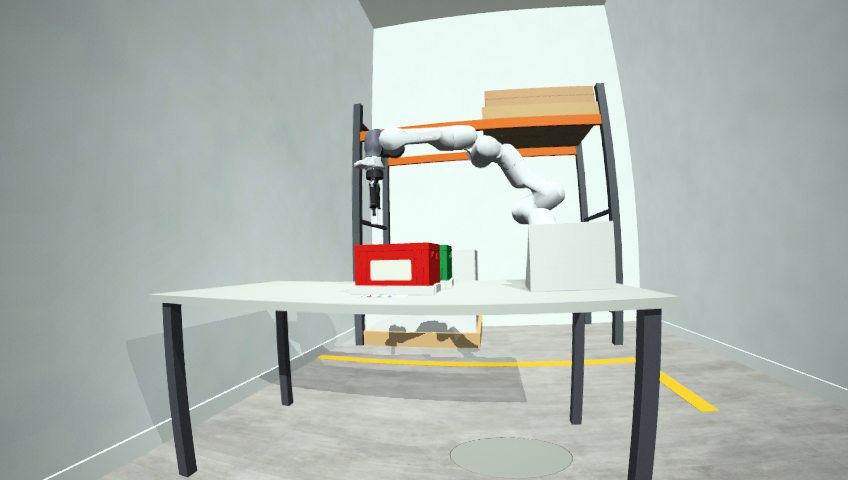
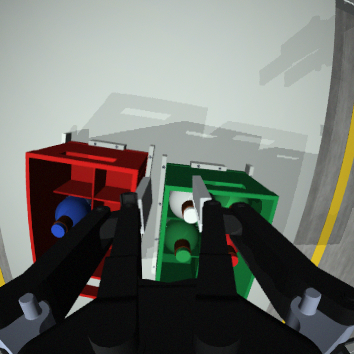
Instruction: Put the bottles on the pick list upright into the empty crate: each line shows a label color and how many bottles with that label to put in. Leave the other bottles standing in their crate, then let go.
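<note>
The red crate (image 1: 424, 267) (image 2: 132, 159) stands beside the green crate (image 1: 446, 262) (image 2: 176, 176). A blue bottle (image 2: 72, 211) stands upright in a left compartment of the red crate; part of this crate is hidden by the gripper. In the green crate, a white bottle (image 2: 178, 201), a green bottle (image 2: 181, 236), a red bottle (image 2: 234, 260) and another green bottle (image 2: 249, 204) show, some partly hidden by the gripper. My gripper (image 1: 374, 212) (image 2: 171, 188) is partly open and empty, high above the crates. The pick list (image 1: 382, 296) lies before the red crate, too flat to read.
The crates stand on the table (image 1: 238, 292) on low white holders. A large grey block (image 1: 571, 255) stands at the table's right, by the arm's base. An orange shelf rack (image 1: 608, 178) with cardboard boxes (image 1: 538, 104) stands behind. Walls rise at both sides.
</note>
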